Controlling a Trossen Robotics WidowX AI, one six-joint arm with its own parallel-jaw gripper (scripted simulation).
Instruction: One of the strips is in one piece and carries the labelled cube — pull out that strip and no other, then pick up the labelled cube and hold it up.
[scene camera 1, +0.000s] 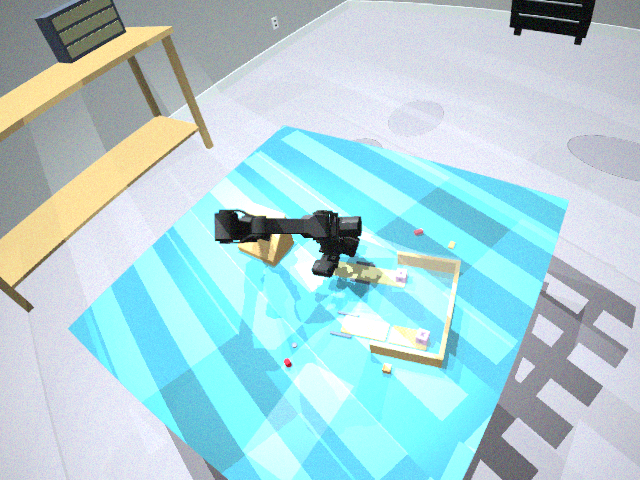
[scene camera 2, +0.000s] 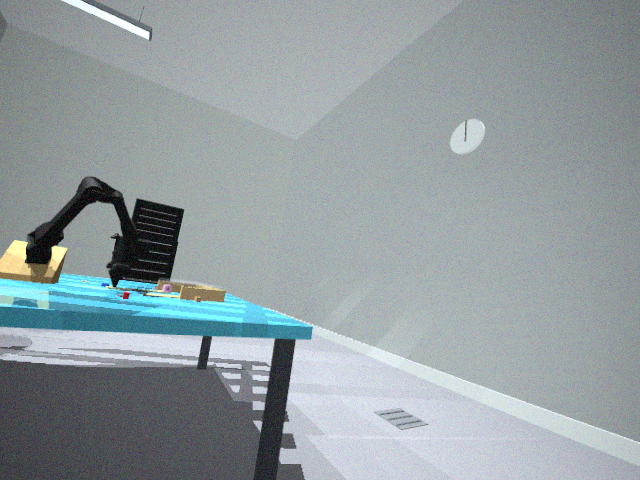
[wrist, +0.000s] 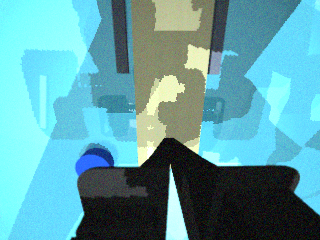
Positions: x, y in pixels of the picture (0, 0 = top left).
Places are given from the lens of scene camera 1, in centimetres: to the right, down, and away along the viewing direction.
gripper (scene camera 1: 336, 267): 5, 9, 128
strip (scene camera 1: 380, 276): 18, 11, 123
